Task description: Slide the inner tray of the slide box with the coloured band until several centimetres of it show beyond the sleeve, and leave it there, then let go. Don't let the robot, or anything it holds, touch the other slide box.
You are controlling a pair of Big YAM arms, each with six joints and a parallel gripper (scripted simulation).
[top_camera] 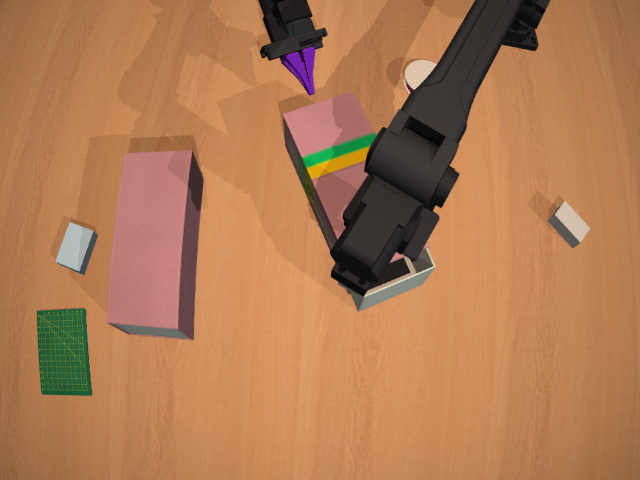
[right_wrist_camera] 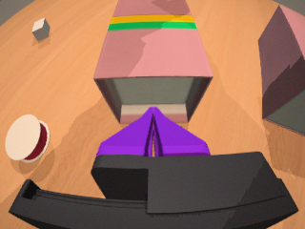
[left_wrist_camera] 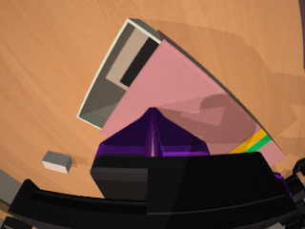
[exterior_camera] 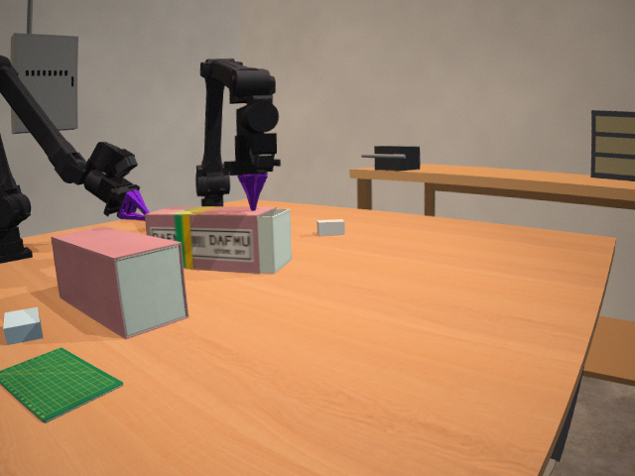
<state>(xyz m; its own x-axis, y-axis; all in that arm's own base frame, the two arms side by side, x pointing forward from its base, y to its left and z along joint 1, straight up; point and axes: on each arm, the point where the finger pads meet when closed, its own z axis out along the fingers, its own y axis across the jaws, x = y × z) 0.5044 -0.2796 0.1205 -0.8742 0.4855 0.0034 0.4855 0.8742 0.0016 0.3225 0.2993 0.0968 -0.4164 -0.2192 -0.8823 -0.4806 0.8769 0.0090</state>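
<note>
Right now my left hand is 7 cm past the banded slide box, 4 cm to the left of it and 7 cm above it. Also, from my left hand: pink slide box 5 cm ahead, 32 cm to the right, 7 cm below; then round spool 34 cm behind, 5 cm to the left, 11 cm below; then beige block 12 cm behind, 33 cm to the left, 10 cm below.
</note>
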